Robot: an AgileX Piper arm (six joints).
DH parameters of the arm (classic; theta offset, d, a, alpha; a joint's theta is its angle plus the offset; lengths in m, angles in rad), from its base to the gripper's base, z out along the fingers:
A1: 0 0.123 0 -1.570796
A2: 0.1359 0 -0.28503 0
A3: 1.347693 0 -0.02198 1.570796
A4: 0 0.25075 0 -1.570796
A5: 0 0 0 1.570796
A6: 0 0.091 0 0
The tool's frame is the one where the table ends.
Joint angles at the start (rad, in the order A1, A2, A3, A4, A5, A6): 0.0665, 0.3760, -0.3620, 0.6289, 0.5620, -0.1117
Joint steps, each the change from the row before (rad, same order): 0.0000, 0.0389, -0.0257, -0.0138, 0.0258, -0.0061; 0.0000, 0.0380, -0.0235, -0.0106, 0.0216, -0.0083; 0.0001, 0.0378, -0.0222, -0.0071, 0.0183, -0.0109; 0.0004, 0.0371, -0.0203, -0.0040, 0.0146, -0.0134; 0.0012, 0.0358, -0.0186, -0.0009, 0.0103, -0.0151; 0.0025, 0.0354, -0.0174, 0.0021, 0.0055, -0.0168; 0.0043, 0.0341, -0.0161, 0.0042, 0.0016, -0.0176; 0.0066, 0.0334, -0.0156, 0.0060, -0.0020, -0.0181; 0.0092, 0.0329, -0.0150, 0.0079, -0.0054, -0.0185; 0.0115, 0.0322, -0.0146, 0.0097, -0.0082, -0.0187; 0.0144, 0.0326, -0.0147, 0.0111, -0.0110, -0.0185; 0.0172, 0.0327, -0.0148, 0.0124, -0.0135, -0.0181
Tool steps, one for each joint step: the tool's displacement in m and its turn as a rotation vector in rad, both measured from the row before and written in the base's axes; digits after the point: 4 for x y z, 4 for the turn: 0.0045, 0.0009, 0.0032, -0.0222, 0.0308, 0.0164; 0.0047, 0.0008, 0.0027, -0.0202, 0.0282, 0.0153; 0.0050, 0.0008, 0.0024, -0.0183, 0.0260, 0.0150; 0.0053, 0.0008, 0.0020, -0.0167, 0.0234, 0.0148; 0.0054, 0.0009, 0.0017, -0.0144, 0.0197, 0.0145; 0.0057, 0.0010, 0.0015, -0.0122, 0.0160, 0.0142; 0.0057, 0.0012, 0.0013, -0.0103, 0.0125, 0.0144; 0.0058, 0.0014, 0.0013, -0.0087, 0.0092, 0.0150; 0.0060, 0.0018, 0.0012, -0.0069, 0.0065, 0.0158; 0.0060, 0.0022, 0.0012, -0.0052, 0.0039, 0.0164; 0.0062, 0.0027, 0.0011, -0.0037, 0.0021, 0.0172; 0.0063, 0.0033, 0.0010, -0.0023, 0.0005, 0.0179
